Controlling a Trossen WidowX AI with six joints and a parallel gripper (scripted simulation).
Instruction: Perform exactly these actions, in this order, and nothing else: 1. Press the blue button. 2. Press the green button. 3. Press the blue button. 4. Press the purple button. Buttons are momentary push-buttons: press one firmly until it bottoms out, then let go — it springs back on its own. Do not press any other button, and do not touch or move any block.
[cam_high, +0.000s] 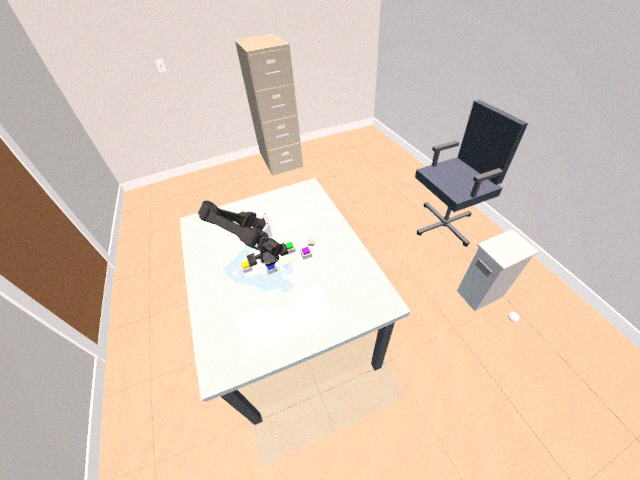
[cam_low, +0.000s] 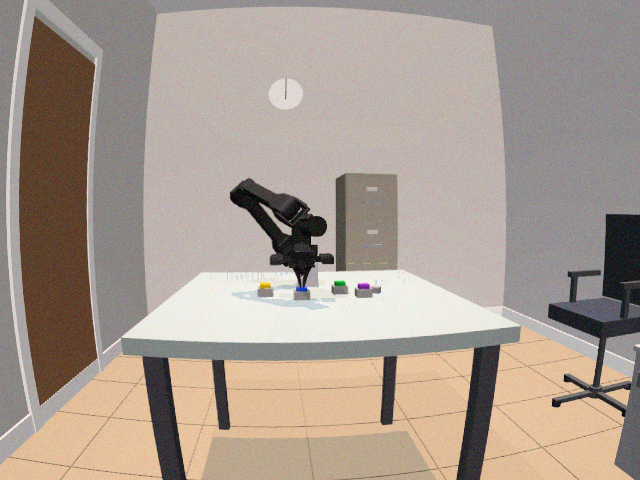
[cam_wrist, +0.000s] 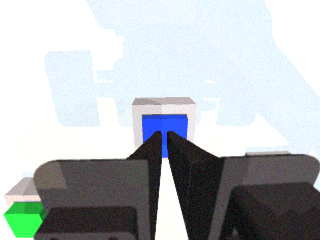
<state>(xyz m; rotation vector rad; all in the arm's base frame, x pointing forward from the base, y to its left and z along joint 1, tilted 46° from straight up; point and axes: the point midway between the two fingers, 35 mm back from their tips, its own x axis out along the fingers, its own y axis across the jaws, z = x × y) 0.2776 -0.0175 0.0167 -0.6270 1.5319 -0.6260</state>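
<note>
The blue button is 1 cm below my gripper tip. From my gripper tip the other things lie so: green button (12 cm to the left, 9 cm behind); then purple button (19 cm to the left, 2 cm behind); then yellow button (11 cm to the right, 6 cm behind).
</note>
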